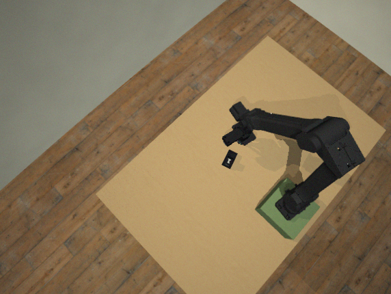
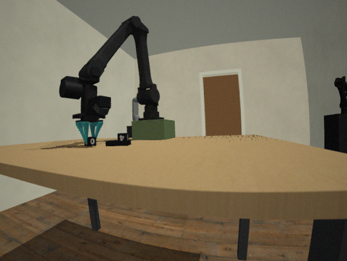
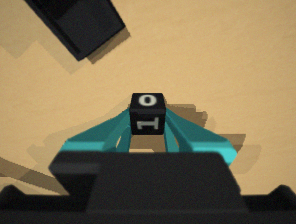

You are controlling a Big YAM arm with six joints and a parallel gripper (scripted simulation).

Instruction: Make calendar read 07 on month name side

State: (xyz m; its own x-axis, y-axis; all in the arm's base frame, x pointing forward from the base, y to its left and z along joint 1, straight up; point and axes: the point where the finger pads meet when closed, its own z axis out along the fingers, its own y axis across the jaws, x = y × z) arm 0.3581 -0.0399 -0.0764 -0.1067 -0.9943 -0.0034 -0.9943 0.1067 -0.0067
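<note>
Right now my hand is right at the digit cube. From my hand the other things lie so: black calendar tray: 50 mm behind, 100 mm to the left, 10 mm below.
</note>
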